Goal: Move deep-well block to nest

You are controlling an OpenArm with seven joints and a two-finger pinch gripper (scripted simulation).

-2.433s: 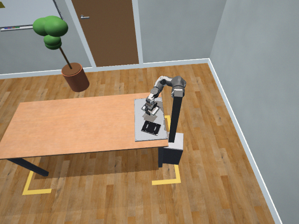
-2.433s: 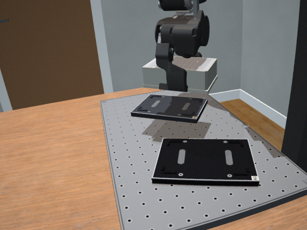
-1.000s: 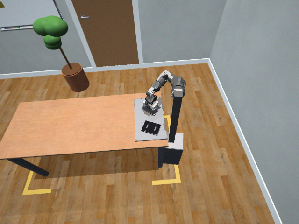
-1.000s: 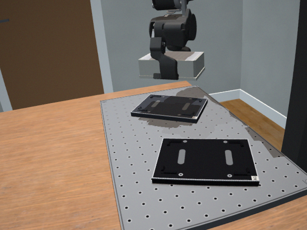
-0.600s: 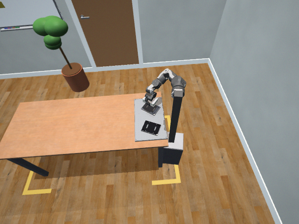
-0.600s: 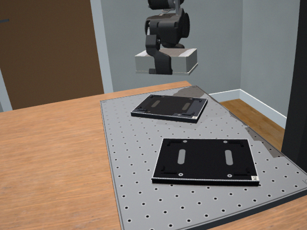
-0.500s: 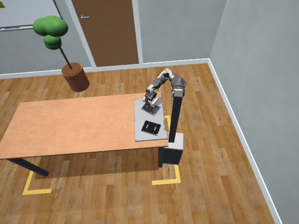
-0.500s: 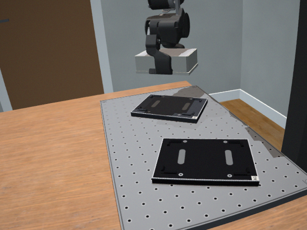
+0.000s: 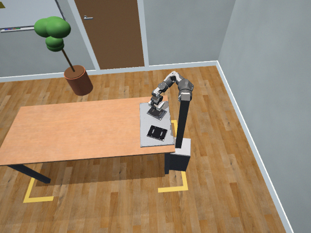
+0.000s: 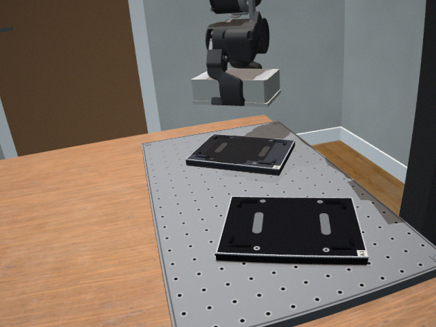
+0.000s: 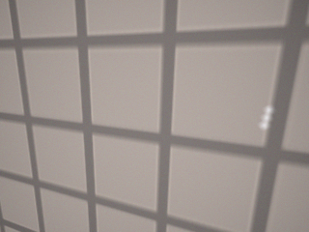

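The black nest N2 is 10 cm below my hand and 1 cm to the left of it. From my hand the other things lie so: black nest N1: 24 cm to the left, 10 cm below, 4 cm behind; A1 label: 31 cm to the left, 10 cm below, 10 cm behind; white 96-well deep-well block: 2 cm above.
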